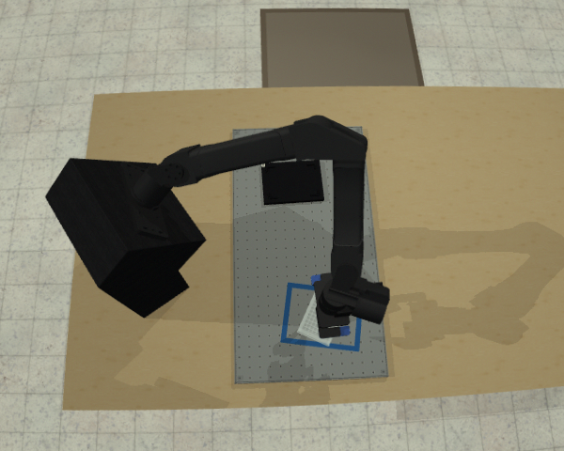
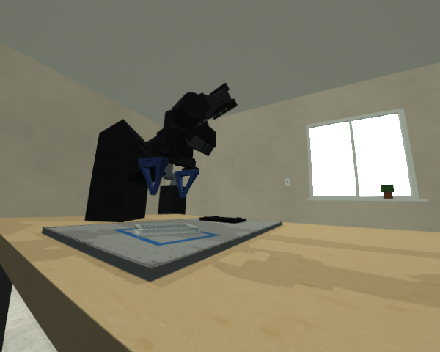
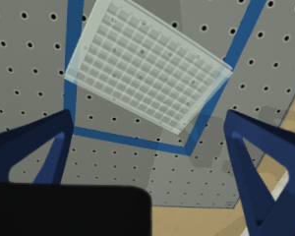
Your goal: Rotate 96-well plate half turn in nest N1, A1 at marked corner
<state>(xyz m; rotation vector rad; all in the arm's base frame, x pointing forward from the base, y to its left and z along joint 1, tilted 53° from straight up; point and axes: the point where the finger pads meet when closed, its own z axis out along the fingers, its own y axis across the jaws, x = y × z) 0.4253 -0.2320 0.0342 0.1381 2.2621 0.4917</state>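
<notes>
My gripper is now 8 cm above the clear 96-well plate. From my hand the other things lie so: black plate nest N1 (6 cm behind, 37 cm to the left, 8 cm below); white A1 label (14 cm behind, 42 cm to the left, 8 cm below).
</notes>
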